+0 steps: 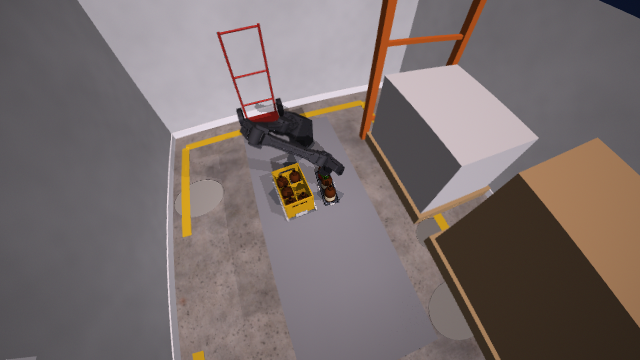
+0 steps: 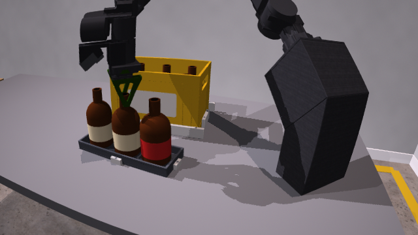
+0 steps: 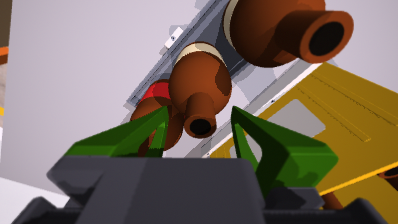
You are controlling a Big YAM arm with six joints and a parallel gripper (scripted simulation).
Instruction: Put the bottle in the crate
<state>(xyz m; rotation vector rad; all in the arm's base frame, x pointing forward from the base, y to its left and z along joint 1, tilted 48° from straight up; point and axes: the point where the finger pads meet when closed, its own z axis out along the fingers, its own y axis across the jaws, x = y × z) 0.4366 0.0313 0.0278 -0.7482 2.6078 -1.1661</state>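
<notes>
Right now my hand is 140 mm above the dark tray. Also, from my hand: yellow crate (70 mm behind, 230 mm to the right, 60 mm below).
</notes>
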